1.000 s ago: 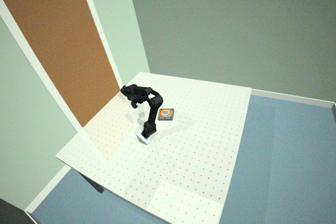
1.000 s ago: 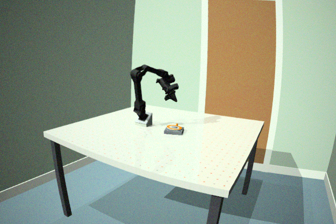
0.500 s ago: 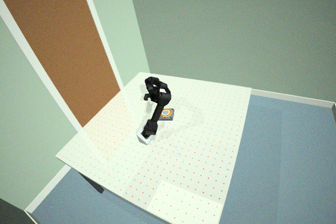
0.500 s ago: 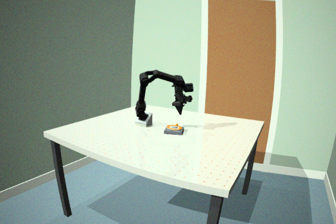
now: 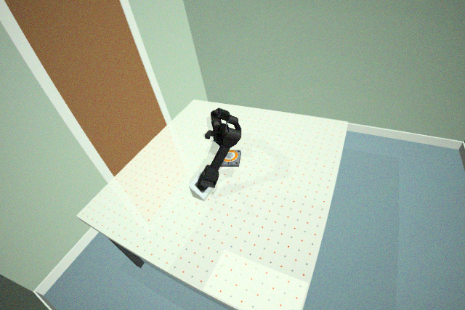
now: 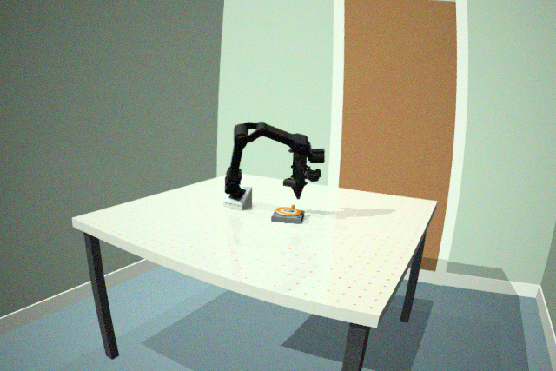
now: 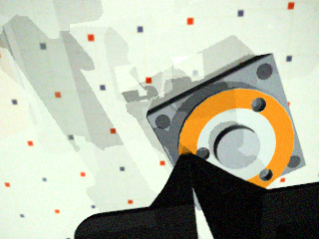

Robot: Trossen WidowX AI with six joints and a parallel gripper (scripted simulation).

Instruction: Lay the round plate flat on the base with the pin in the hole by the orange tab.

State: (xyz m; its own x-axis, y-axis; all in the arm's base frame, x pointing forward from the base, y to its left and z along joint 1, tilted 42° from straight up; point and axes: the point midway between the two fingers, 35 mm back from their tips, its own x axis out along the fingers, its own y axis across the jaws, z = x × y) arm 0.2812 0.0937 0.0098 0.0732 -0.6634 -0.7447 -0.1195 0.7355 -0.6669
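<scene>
My gripper tip is 4 cm above the round plate, 3 cm to the left of it and 2 cm past it. Also, from my gripper tip: base (5 cm to the right, 5 cm below, 1 cm behind).
</scene>
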